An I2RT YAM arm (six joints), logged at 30 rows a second.
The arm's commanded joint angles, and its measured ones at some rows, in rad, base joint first. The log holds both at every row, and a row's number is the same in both.
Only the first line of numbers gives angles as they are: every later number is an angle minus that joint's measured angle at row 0.
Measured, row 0:
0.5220, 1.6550, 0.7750, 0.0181, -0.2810, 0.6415
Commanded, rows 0 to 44:
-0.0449, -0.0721, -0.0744, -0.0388, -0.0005, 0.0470
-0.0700, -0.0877, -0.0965, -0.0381, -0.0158, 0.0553
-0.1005, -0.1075, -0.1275, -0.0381, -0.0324, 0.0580
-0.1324, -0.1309, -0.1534, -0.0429, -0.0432, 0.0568
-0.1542, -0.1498, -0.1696, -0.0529, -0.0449, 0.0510
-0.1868, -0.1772, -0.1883, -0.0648, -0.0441, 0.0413
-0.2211, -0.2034, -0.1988, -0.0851, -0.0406, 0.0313
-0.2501, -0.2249, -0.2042, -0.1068, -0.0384, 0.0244
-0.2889, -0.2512, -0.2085, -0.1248, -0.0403, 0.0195
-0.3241, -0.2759, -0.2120, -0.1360, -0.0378, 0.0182
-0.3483, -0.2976, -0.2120, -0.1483, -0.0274, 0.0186
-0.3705, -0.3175, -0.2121, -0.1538, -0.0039, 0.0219
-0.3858, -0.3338, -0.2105, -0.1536, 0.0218, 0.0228
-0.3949, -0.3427, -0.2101, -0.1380, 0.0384, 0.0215
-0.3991, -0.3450, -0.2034, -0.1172, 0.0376, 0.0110
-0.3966, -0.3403, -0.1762, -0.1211, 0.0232, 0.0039
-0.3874, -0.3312, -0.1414, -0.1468, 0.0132, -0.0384
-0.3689, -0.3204, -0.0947, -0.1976, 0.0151, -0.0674
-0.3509, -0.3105, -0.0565, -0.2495, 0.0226, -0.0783
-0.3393, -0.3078, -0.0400, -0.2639, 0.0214, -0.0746
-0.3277, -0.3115, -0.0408, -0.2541, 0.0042, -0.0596
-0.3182, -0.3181, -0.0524, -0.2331, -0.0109, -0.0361
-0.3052, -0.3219, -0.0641, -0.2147, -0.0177, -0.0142
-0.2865, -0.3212, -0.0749, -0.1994, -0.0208, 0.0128
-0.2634, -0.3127, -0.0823, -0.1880, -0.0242, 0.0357
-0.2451, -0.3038, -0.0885, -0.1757, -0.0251, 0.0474
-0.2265, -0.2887, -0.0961, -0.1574, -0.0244, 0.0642
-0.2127, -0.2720, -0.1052, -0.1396, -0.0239, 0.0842
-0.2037, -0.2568, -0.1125, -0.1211, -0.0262, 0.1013
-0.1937, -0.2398, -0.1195, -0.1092, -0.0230, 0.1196
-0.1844, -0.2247, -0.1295, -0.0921, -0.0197, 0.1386
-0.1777, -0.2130, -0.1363, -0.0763, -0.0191, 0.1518
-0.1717, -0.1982, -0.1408, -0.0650, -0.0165, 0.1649
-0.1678, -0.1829, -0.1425, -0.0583, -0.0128, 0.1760
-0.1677, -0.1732, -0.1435, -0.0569, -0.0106, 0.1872
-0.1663, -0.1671, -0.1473, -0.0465, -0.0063, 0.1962
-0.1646, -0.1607, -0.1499, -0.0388, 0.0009, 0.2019
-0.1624, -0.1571, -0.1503, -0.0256, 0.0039, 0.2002
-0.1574, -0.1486, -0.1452, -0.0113, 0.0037, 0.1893
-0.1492, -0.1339, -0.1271, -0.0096, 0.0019, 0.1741
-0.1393, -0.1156, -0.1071, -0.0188, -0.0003, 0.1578
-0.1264, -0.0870, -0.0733, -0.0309, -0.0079, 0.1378
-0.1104, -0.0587, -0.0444, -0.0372, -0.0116, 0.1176
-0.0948, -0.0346, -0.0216, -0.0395, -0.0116, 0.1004
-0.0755, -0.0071, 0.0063, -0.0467, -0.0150, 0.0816
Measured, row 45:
-0.1174, -0.0759, -0.0401, -0.0168, -0.0103, 0.1350
